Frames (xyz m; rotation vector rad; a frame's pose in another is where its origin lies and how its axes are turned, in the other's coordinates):
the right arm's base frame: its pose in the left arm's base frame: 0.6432 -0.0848 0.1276 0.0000 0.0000 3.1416
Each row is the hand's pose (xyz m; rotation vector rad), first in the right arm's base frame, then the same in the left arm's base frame.
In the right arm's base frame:
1: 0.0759 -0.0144 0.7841 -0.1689 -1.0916 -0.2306
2: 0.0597 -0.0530 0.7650 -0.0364 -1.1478 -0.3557
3: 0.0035 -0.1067 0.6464 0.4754 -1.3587 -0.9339
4: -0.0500 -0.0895 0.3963 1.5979 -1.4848 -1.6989
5: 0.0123 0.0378 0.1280 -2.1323 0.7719 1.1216
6: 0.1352 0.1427 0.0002 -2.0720 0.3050 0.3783
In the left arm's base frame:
1: 0.5673 -0.0704 0.9117 1.5210 -0.2353 2.4845
2: 0.5835 -0.0318 0.8926 1.5364 -0.0487 2.3467
3: 0.6397 0.0219 0.7740 1.5072 0.5274 1.6455
4: 0.6932 0.0047 0.5239 1.2211 1.3142 0.4335
5: 0.6309 -0.1226 0.2556 0.7283 2.0120 -0.7537
6: 0.5080 -0.2275 0.1278 0.3589 2.4383 -1.3900

